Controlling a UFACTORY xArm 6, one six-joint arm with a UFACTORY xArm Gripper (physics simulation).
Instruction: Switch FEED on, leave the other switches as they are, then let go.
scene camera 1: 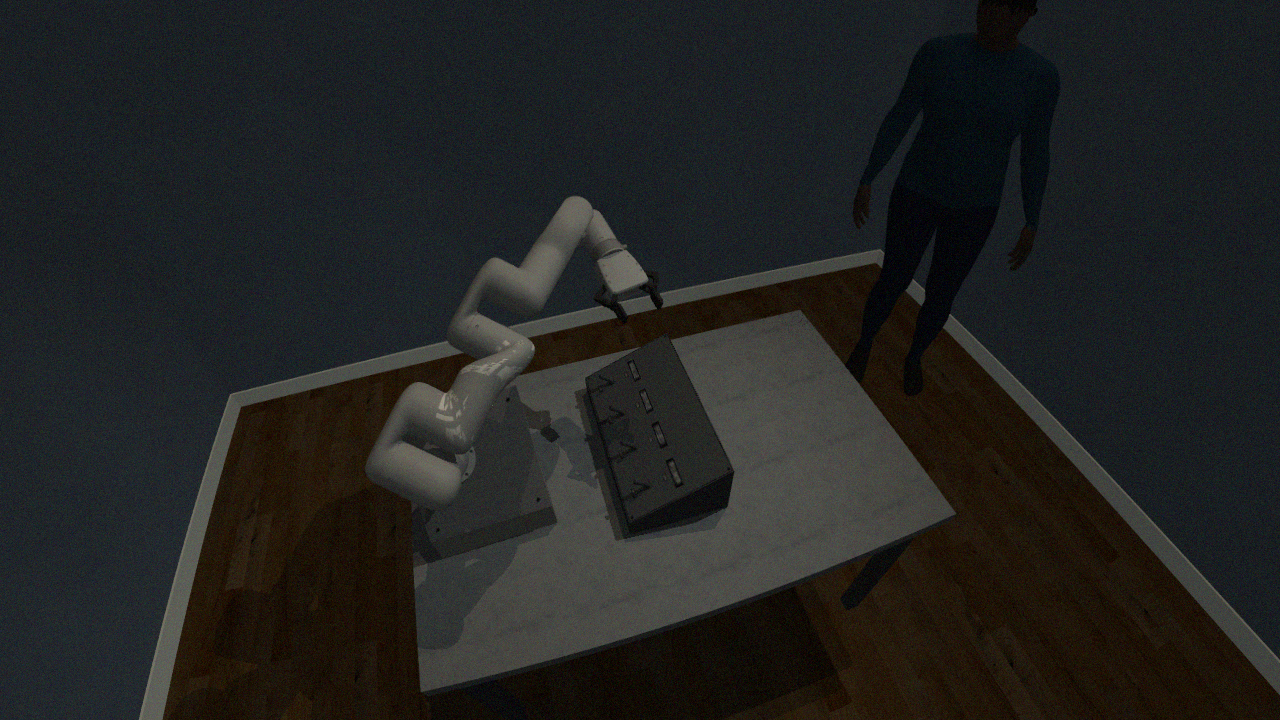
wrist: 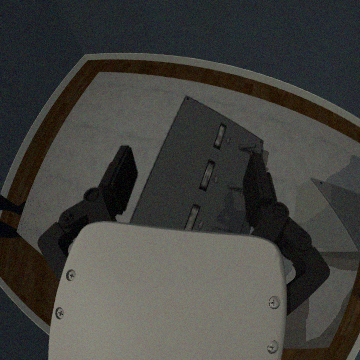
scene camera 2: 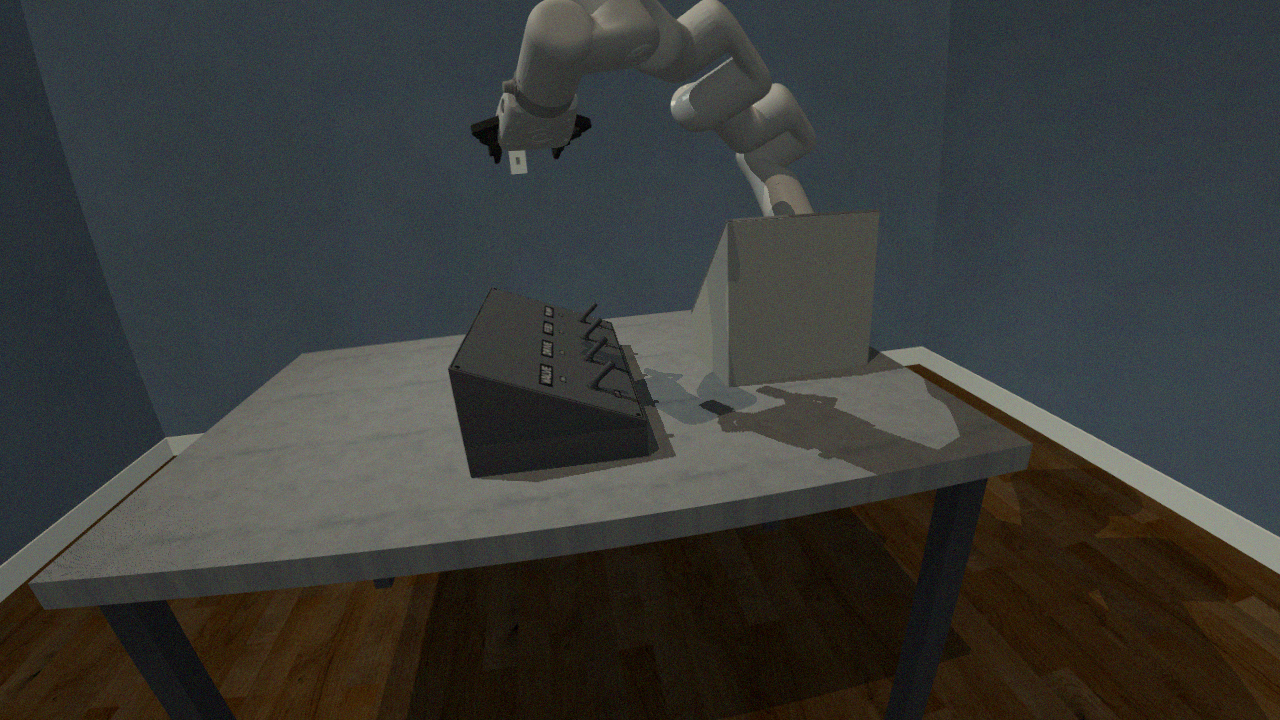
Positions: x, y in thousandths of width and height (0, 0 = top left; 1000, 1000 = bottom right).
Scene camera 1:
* my gripper: 503, 435
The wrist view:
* my gripper: 526, 451
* dark sloped switch panel: 524, 521
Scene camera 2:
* my gripper: 411, 212
